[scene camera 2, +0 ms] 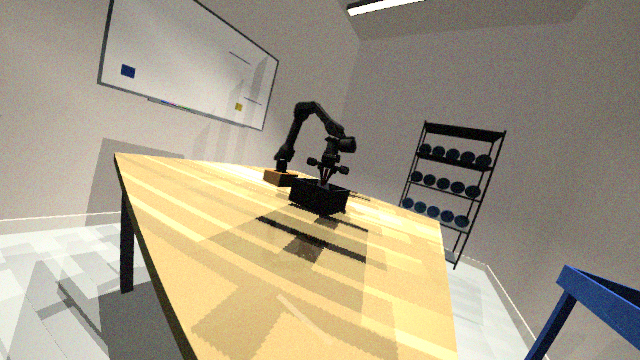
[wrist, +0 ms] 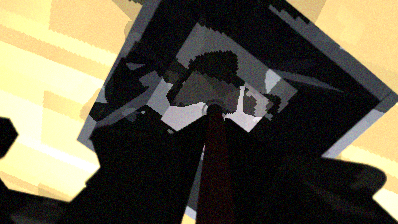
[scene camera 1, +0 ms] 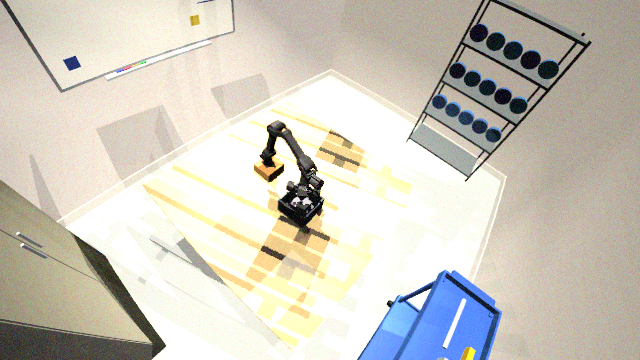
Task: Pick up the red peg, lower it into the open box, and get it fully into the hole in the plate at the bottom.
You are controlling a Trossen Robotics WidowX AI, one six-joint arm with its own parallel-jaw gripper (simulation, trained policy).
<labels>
A box shows in scene camera 2, in the wrist view (324, 99) and in scene camera 1. One and the same spot on the box: (scene camera 2: 325, 200) is (scene camera 1: 301, 222).
</labels>
